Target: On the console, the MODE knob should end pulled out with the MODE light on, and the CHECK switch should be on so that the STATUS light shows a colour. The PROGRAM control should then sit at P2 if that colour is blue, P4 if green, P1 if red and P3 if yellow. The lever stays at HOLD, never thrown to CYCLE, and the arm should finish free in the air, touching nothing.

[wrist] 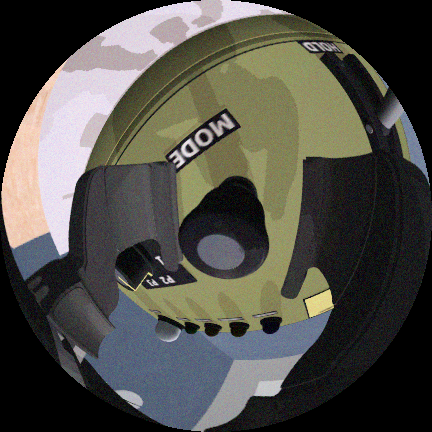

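The black MODE knob [225, 230] stands out from the olive console [270, 130] at mid view, below its MODE label [204, 140]. My gripper [232, 222] is partly open, its fingers on either side of the knob. The left finger is right beside the knob, and a gap shows at the right finger. The dark PROGRAM control [134, 272] is partly hidden by the left finger; P2 and P3 markings show beside it, but its setting is unclear. The lever's grey handle [392, 111] shows at right, near the HOLD label [321, 47]. The CHECK switch cannot be made out.
Along the console's near edge stand a pale grey dome [168, 328] and several small dark lamps, among them one at the right end [270, 324]; none looks lit, and their labels are unreadable. Part of a yellow card [318, 303] shows beside the right finger.
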